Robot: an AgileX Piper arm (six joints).
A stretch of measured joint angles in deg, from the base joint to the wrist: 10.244 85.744 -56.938 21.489 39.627 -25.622; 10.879 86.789 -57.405 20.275 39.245 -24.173; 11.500 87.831 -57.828 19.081 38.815 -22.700; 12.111 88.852 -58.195 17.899 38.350 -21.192; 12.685 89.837 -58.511 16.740 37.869 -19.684; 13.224 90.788 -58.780 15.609 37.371 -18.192; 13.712 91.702 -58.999 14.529 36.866 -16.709; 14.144 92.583 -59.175 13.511 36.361 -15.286; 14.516 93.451 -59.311 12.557 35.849 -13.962; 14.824 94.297 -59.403 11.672 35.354 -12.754; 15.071 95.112 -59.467 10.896 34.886 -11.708
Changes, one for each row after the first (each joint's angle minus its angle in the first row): 0.635 1.045 -0.467 -1.214 -0.382 1.449; 1.256 2.087 -0.890 -2.408 -0.812 2.922; 1.867 3.108 -1.257 -3.590 -1.277 4.430; 2.441 4.093 -1.573 -4.749 -1.758 5.938; 2.980 5.044 -1.842 -5.880 -2.256 7.430; 3.468 5.958 -2.061 -6.960 -2.761 8.913; 3.900 6.839 -2.237 -7.978 -3.266 10.336; 4.272 7.707 -2.373 -8.932 -3.778 11.660; 4.580 8.553 -2.465 -9.817 -4.273 12.868; 4.827 9.368 -2.529 -10.593 -4.741 13.914
